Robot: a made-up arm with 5 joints. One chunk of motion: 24 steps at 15 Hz.
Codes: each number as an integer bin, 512 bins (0 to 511) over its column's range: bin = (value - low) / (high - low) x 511, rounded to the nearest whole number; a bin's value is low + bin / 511 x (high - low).
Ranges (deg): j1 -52..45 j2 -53..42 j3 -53..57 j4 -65..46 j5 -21..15
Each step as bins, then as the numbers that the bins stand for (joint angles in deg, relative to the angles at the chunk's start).
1 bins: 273 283 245 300 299
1 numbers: -0.18 -0.39 -0.26 0.17 0.06
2 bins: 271 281 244 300 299
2 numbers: -0.56 -0.76 -0.48 0.17 0.06
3 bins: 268 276 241 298 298
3 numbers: -1.13 -1.69 -1.12 -0.27 -0.01
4 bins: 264 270 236 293 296
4 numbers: -1.89 -2.80 -2.20 -1.35 -0.15
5 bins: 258 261 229 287 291
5 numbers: -3.03 -4.48 -3.70 -2.66 -0.50
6 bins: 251 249 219 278 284
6 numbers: -4.35 -6.71 -5.86 -4.61 -0.99
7 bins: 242 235 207 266 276
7 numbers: -6.06 -9.31 -8.44 -7.22 -1.56
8 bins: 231 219 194 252 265
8 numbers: -8.15 -12.29 -11.24 -10.26 -2.33
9 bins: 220 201 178 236 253
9 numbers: -10.24 -15.63 -14.68 -13.74 -3.18
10 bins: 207 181 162 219 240
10 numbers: -12.71 -19.35 -18.13 -17.43 -4.09
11 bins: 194 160 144 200 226
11 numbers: -15.17 -23.25 -22.00 -21.56 -5.08
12 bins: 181 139 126 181 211
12 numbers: -17.64 -27.16 -25.88 -25.68 -6.14
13 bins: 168 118 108 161 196
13 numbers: -20.11 -31.06 -29.75 -30.03 -7.19
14 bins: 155 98 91 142 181
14 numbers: -22.58 -34.78 -33.41 -34.15 -8.25
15 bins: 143 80 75 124 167
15 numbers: -24.86 -38.13 -36.86 -38.06 -9.23
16 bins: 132 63 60 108 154
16 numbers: -26.94 -41.29 -40.08 -41.54 -10.15
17 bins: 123 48 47 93 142
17 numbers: -28.65 -44.08 -42.88 -44.80 -11.00
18 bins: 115 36 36 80 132
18 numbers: -30.17 -46.31 -45.25 -47.62 -11.70
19 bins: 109 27 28 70 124
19 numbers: -31.31 -47.98 -46.97 -49.79 -12.26
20 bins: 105 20 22 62 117
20 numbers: -32.07 -49.28 -48.26 -51.53 -12.76
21 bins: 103 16 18 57 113
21 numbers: -32.45 -50.03 -49.13 -52.62 -13.04
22 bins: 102 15 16 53 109
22 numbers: -32.64 -50.21 -49.56 -53.49 -13.32
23 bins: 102 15 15 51 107
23 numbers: -32.64 -50.21 -49.77 -53.92 -13.46
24 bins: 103 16 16 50 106
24 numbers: -32.45 -50.03 -49.56 -54.14 -13.53
